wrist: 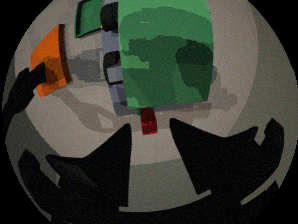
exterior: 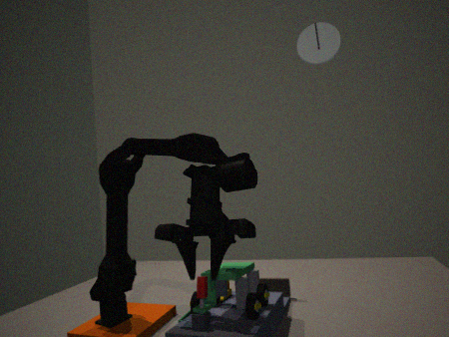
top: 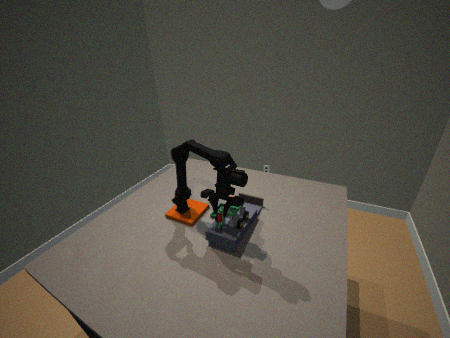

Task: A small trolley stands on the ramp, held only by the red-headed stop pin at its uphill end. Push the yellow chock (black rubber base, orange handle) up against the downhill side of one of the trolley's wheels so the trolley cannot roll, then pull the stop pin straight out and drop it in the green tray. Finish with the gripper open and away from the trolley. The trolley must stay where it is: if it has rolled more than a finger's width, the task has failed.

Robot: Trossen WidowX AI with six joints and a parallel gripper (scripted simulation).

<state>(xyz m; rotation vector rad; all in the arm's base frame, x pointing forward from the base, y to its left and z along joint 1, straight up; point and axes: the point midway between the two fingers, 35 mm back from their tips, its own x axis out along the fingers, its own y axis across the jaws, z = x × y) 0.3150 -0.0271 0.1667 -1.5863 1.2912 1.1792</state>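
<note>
The red-headed stop pin is 30 mm below my gripper tip and 10 mm to the right of it. From my gripper tip the other things lie so: trolley 80 mm to the left, 50 mm below; then grey ramp 110 mm below, 90 mm to the left; then yellow chock 160 mm to the left, 80 mm below, 70 mm behind.
</note>
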